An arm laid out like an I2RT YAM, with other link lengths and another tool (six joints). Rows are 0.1 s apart.
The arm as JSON. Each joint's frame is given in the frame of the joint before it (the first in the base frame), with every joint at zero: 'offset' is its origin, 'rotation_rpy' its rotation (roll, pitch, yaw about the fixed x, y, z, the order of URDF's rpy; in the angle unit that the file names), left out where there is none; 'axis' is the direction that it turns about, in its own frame. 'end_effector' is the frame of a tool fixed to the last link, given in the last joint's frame.
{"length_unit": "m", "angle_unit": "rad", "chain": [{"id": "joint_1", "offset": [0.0, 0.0, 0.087], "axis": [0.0, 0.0, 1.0]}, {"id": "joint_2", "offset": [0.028, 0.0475, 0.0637], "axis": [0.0, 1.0, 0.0]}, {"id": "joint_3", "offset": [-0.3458, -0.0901, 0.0], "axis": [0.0, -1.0, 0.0]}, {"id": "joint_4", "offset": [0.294, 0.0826, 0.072], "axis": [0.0, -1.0, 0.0]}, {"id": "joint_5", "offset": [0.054, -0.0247, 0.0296], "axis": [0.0, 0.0, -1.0]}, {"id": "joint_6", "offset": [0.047, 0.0, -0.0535], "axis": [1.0, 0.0, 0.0]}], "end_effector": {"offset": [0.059, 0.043, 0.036], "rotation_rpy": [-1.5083, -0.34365, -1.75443]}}
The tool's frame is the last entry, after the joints.
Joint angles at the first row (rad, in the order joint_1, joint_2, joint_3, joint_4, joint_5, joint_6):
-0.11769 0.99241 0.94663 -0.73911 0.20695 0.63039
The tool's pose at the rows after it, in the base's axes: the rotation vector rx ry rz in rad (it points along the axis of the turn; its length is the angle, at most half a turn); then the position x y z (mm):
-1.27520, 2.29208, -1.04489, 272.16, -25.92, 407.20
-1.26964, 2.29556, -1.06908, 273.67, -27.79, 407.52
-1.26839, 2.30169, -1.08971, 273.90, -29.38, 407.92
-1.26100, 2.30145, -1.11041, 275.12, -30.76, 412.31
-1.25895, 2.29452, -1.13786, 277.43, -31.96, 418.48
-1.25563, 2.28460, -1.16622, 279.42, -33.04, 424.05
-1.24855, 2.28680, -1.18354, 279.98, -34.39, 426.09
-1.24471, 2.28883, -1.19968, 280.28, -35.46, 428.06
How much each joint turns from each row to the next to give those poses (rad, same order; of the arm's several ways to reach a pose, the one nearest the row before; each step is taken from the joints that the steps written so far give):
-0.00001 0.00458 -0.00037 0.01259 0.00952 -0.00917
0.00004 0.00421 0.00039 0.00839 0.01796 -0.00416
-0.00004 0.00191 0.00190 0.00001 0.01675 -0.00461
0.00042 0.00457 0.01295 -0.00114 0.01415 -0.00303
0.00035 0.00763 0.01869 0.00039 0.01485 -0.01070
0.00003 0.00533 0.01453 0.00530 0.01376 -0.01181
0.00000 0.00228 0.00530 0.00155 0.01297 -0.00190
0.00039 0.00192 0.00575 -0.00077 0.01222 -0.00305

